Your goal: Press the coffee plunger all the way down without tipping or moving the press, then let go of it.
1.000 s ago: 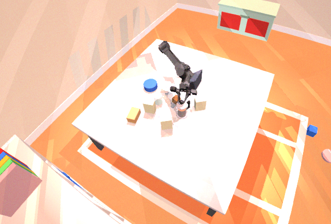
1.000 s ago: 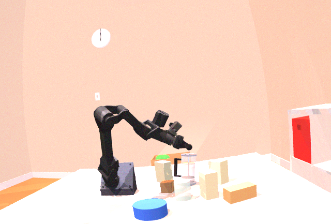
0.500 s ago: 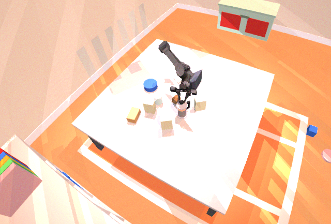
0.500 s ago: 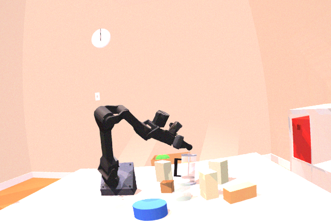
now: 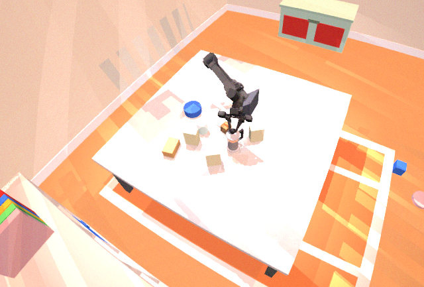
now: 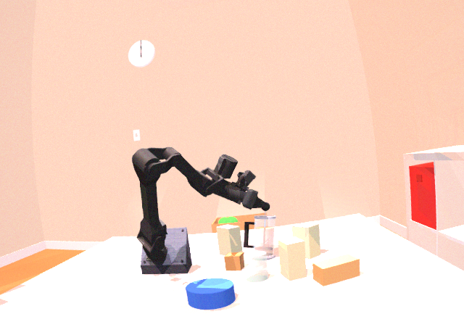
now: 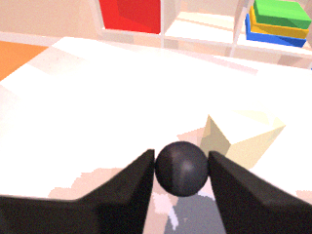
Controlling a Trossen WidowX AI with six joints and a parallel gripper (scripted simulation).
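Right now the coffee press is 3 cm behind my gripper tip and 9 cm below it. The rest, counted from my gripper tip: small glass cup (3 cm behind, 25 cm to the right, 14 cm below); blue disc (13 cm behind, 41 cm to the right, 16 cm below).
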